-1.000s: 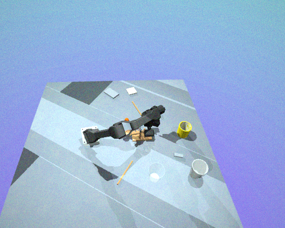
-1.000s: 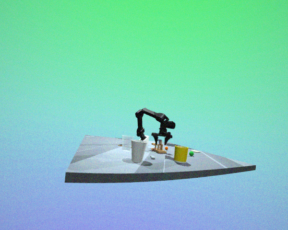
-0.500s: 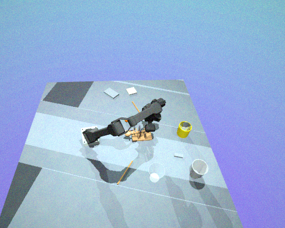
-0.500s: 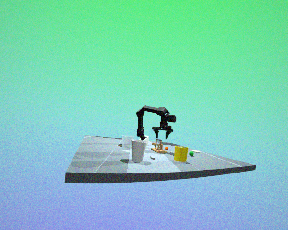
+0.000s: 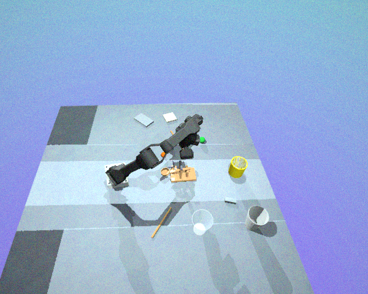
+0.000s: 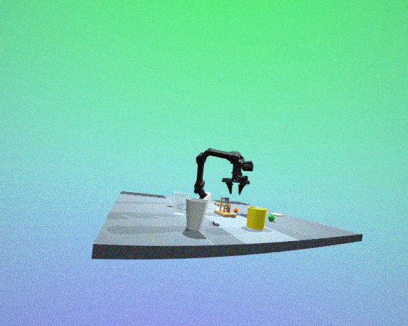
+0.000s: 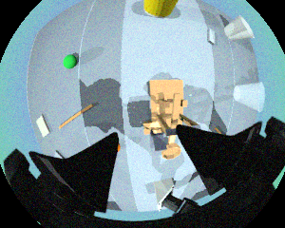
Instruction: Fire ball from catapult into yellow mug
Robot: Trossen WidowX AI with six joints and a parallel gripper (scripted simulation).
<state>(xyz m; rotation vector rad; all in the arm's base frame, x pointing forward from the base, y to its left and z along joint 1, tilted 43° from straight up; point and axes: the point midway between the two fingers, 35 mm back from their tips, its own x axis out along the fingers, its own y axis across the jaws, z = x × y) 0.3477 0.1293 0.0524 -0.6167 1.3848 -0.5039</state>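
The orange ball lies 12 cm below my gripper tip, 10 cm behind it and 9 cm to the left of it. Also, from my gripper tip: green ball 19 cm to the left, 15 cm ahead, 11 cm below; yellow mug 31 cm ahead, 11 cm below, 7 cm to the right; wooden catapult 8 cm below, 4 cm to the right, 4 cm behind.
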